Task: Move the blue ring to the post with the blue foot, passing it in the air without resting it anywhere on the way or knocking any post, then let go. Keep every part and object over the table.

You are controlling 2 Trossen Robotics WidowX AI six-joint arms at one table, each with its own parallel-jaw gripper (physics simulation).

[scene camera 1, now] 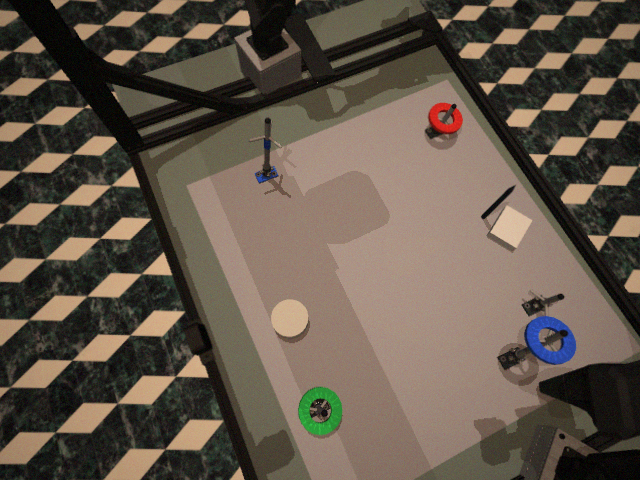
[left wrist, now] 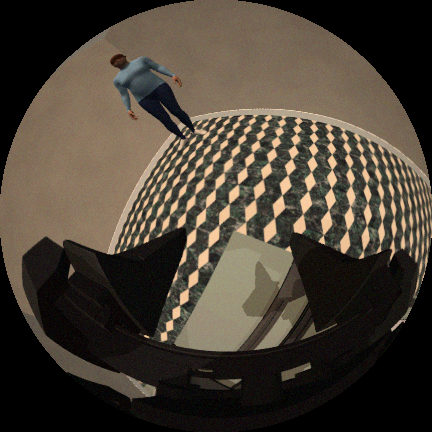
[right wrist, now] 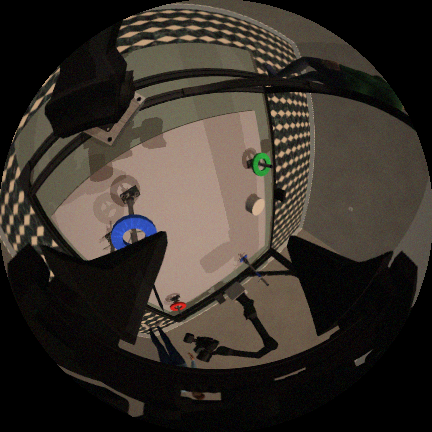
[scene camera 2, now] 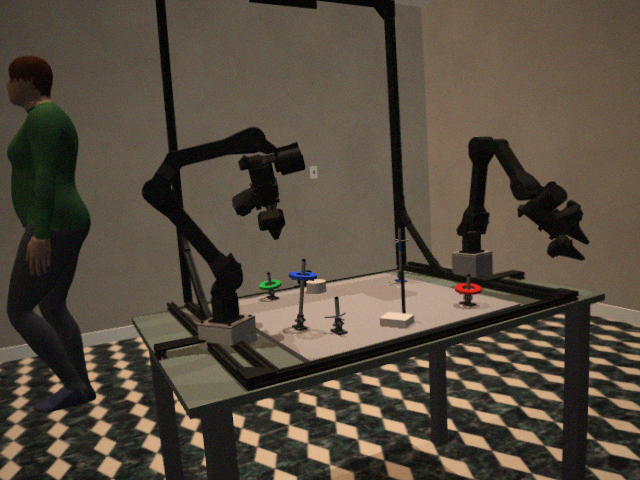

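Where they show: left gripper, fingertip midpoint: (left wrist: 240, 236) (scene camera 2: 586, 251); right gripper, fingertip midpoint: (scene camera 1: 561, 383) (right wrist: 230, 240) (scene camera 2: 274, 228); left arm's base, link origin: (scene camera 1: 267, 43) (right wrist: 240, 296) (scene camera 2: 472, 251); right arm's base, link origin: (scene camera 1: 579, 478) (right wrist: 106, 108) (scene camera 2: 226, 319).
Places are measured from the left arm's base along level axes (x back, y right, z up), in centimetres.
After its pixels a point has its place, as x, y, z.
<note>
The blue ring (scene camera 1: 532, 341) @[-73.6, -0.9, 5.5] (scene camera 2: 310, 276) @[-74.8, -6.5, 5.2] (right wrist: 117, 237) @[-76.7, -5.2, 5.4] is around the upper part of a tall dark-footed post (scene camera 1: 510, 357) @[-75.7, -1.5, -6.1] (scene camera 2: 299, 326) @[-76.9, -3.1, -7.8]. The post with the blue foot (scene camera 1: 266, 174) @[-22.2, 14.8, -6.4] (scene camera 2: 399, 258) @[-22.3, 13.6, -0.2] (right wrist: 243, 258) @[-22.1, 14.2, -7.5] stands upright, bears no ring, and has thin cross arms and a blue band high up. My right gripper (scene camera 1: 547, 387) @[-76.7, 5.3, 17.0] (scene camera 2: 277, 236) @[-76.7, 5.3, 17.0] (right wrist: 230, 240) @[-76.7, 5.3, 17.0] is open and empty, above and apart from the blue ring; one finger hides part of the ring in the right wrist view. My left gripper (scene camera 2: 584, 250) @[-1.2, -40.3, 3.5] (left wrist: 240, 236) @[-1.2, -40.3, 3.5] is open and empty, high at the right in scene camera 2.
A short dark-footed post (scene camera 1: 532, 305) @[-71.3, -11.3, -6.4] (scene camera 2: 338, 324) @[-72.4, -13.3, -6.2] stands beside the blue ring's post. A red ring (scene camera 1: 434, 119) @[-31.9, -19.5, -3.2] (scene camera 2: 459, 288) @[-35.0, -20.8, -3.5] and a green ring (scene camera 1: 306, 411) @[-63.2, 32.4, -3.2] (scene camera 2: 263, 284) @[-66.0, 31.9, -3.6] are on other posts. A cream disc (scene camera 1: 289, 317) @[-48.9, 26.5, -5.0], a cream block (scene camera 1: 510, 226) @[-57.7, -18.6, -6.5] and a thin black rod (scene camera 1: 497, 202) @[-53.1, -16.4, -1.1] also stand about.
</note>
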